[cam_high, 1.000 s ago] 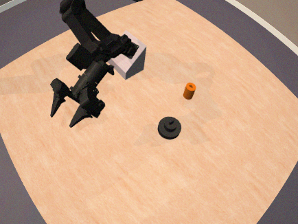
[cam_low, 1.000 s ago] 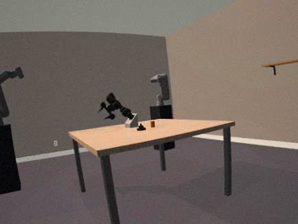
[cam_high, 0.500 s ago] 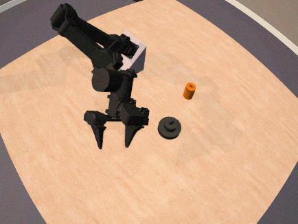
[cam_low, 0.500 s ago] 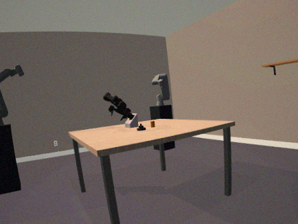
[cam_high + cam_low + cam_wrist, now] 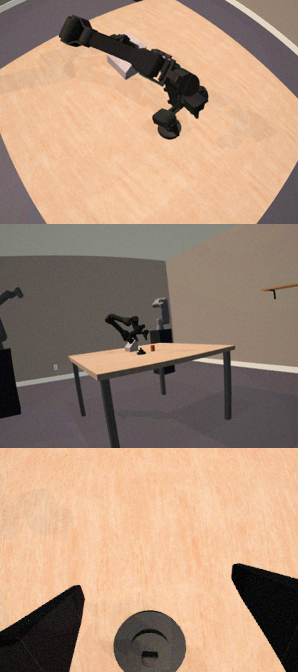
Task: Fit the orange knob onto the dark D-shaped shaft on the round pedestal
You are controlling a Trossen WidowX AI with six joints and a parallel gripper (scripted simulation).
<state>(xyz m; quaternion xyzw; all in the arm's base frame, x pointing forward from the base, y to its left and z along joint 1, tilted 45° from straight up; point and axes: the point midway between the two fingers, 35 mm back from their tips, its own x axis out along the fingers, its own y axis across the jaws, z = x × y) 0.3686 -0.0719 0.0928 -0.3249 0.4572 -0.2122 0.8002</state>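
The orange knob is 11 cm behind my gripper tip, 19 cm to the left of it and 10 cm below it. The rest, counted from my gripper tip: round pedestal: 7 cm behind, 2 cm to the left, 10 cm below.
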